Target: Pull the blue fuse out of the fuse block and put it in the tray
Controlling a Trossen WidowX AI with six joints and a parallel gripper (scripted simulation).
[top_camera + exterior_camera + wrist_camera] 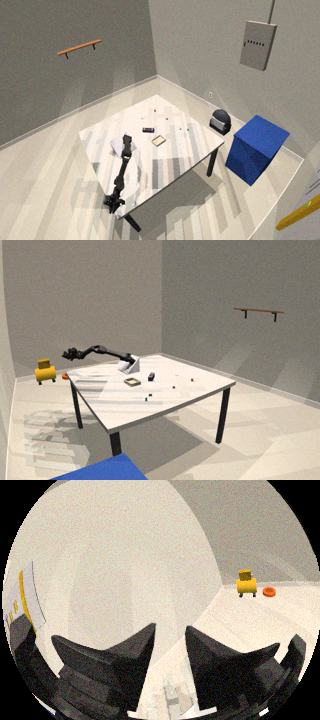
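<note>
Now: gripper tip 680 mm short of the blue fuse, 770 mm to the right of it and 150 mm above it. Round my gripper tip: tray: 700 mm ahead, 560 mm to the left, 170 mm below.
</note>
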